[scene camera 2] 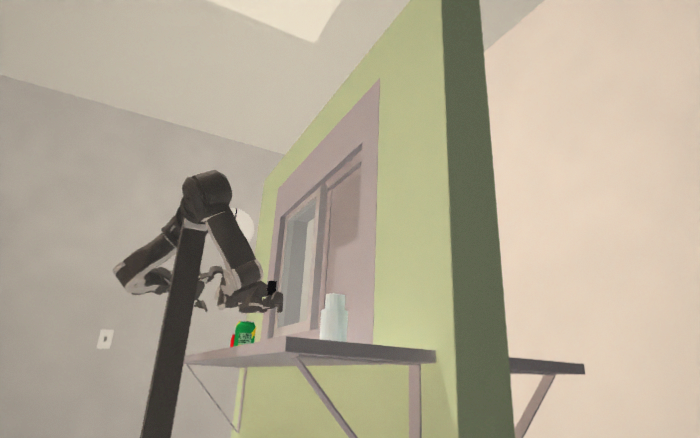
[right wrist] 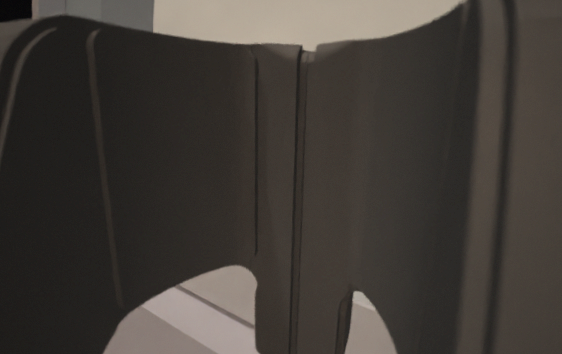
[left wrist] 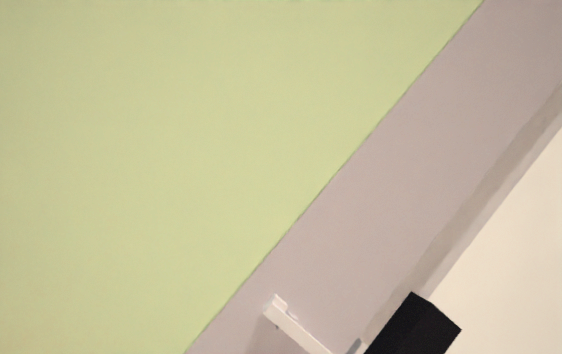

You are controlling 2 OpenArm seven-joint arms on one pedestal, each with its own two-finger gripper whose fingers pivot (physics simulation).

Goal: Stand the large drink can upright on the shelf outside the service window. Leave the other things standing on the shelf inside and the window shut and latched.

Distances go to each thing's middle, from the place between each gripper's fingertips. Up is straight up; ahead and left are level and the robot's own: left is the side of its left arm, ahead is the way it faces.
The pale translucent bottle [scene camera 2: 334,318] lies 470 mm to the right of my right hand, 100 mm below it and 40 mm behind it.
My left gripper is now 81 cm to the left of the pale translucent bottle, 18 cm above it and 10 cm short of it.
